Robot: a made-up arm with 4 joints.
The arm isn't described. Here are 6 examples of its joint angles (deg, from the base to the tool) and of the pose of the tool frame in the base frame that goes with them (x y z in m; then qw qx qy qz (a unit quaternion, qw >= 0)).
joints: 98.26 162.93 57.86 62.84
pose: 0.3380 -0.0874 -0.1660 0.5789 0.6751 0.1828 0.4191
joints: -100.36 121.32 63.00 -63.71
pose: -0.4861 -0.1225 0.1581 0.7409 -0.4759 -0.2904 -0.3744
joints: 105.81 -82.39 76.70 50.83
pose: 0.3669 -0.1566 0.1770 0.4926 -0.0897 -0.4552 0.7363
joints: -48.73 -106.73 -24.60 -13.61
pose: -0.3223 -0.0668 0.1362 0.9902 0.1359 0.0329 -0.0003
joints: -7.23 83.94 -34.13 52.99
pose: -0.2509 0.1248 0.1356 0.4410 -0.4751 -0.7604 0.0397
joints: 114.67 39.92 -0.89 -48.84
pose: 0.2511 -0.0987 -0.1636 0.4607 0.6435 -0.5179 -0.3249
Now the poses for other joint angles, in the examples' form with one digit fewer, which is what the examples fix.
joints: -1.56 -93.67 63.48 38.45
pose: -0.069 0.304 0.297 0.395 -0.237 0.438 -0.772
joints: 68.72 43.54 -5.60 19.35
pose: 0.115 0.230 0.004 0.056 0.962 0.146 -0.223
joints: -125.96 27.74 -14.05 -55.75
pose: -0.253 -0.269 -0.092 0.028 0.305 0.759 0.575
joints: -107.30 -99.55 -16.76 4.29
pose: -0.215 -0.346 0.079 0.899 0.188 0.184 0.349
